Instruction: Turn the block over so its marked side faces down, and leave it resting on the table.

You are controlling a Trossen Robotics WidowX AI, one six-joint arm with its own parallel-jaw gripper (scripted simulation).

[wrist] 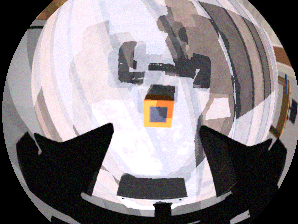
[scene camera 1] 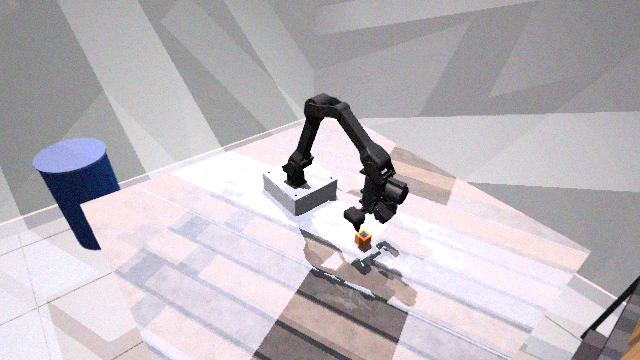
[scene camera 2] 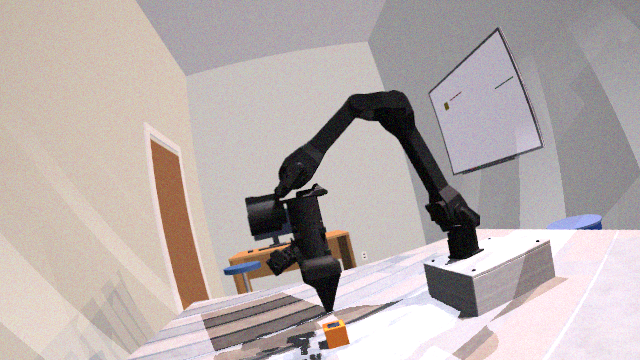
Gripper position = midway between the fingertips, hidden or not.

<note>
My gripper [scene camera 2: 326, 305] is open, with nothing in its grasp.
My gripper shows as well in the wrist view [wrist: 157, 129] and in scene camera 1 [scene camera 1: 366, 225].
</note>
